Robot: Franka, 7 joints.
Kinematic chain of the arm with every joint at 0, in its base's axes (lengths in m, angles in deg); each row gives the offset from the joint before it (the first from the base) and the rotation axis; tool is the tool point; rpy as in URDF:
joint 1: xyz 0 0 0.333 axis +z
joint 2: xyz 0 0 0 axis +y
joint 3: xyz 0 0 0.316 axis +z
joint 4: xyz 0.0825 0 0 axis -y
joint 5: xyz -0.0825 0 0.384 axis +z
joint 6: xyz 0 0 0 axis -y
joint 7: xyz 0.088 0 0 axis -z
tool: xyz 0 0 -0.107 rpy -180 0 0
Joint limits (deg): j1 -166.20..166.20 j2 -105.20..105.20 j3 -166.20..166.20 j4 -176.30..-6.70 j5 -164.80..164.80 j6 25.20..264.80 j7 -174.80..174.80
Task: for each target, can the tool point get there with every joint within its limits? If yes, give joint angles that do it. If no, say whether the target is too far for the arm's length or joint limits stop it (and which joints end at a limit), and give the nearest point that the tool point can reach.
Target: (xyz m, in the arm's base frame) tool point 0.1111 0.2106 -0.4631
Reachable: no: joint limits stop it (at a limit: joint 2) | nearest point 0.1146 0.2171 -0.3594 | short by 0.104 m
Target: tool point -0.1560 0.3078 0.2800
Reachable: yes | joints 16.42 -10.01 79.96 -153.53 -102.07 212.71 -137.47
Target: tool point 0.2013 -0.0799 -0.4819
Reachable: no: joint limits stop it (at a limit: joint 2) | nearest point 0.2131 -0.0846 -0.3580 | short by 0.125 m
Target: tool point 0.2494 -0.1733 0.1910
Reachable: yes | joints 113.45 -35.09 -130.84 -142.68 121.44 238.41 -31.75
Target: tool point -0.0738 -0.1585 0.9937
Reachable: yes | joints 31.44 -71.29 -16.30 -104.71 138.00 91.85 -34.44
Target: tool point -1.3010 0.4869 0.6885
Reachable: no: too far | nearest point -0.7784 0.2913 0.5457 | short by 0.576 m
